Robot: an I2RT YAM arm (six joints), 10 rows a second.
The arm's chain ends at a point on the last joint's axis. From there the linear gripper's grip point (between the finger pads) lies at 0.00 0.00 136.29 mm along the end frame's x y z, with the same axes.
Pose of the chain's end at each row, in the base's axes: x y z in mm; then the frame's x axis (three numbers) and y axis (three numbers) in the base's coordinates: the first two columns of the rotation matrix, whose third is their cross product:
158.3 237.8 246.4 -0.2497 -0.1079 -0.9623 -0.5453 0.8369 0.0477
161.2 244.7 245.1 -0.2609 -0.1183 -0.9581 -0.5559 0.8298 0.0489
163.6 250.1 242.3 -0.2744 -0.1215 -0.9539 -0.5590 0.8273 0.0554
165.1 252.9 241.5 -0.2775 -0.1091 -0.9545 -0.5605 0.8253 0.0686
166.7 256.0 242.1 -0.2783 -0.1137 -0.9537 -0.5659 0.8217 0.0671
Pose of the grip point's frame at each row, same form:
267.4 310.9 209.9 -0.2497 -0.1079 -0.9623 -0.5453 0.8369 0.0477
268.8 319.0 206.6 -0.2609 -0.1183 -0.9581 -0.5559 0.8298 0.0489
270.2 324.8 202.1 -0.2744 -0.1215 -0.9539 -0.5590 0.8273 0.0554
271.4 328.4 202.0 -0.2775 -0.1091 -0.9545 -0.5605 0.8253 0.0686
272.5 332.1 202.2 -0.2783 -0.1137 -0.9537 -0.5659 0.8217 0.0671

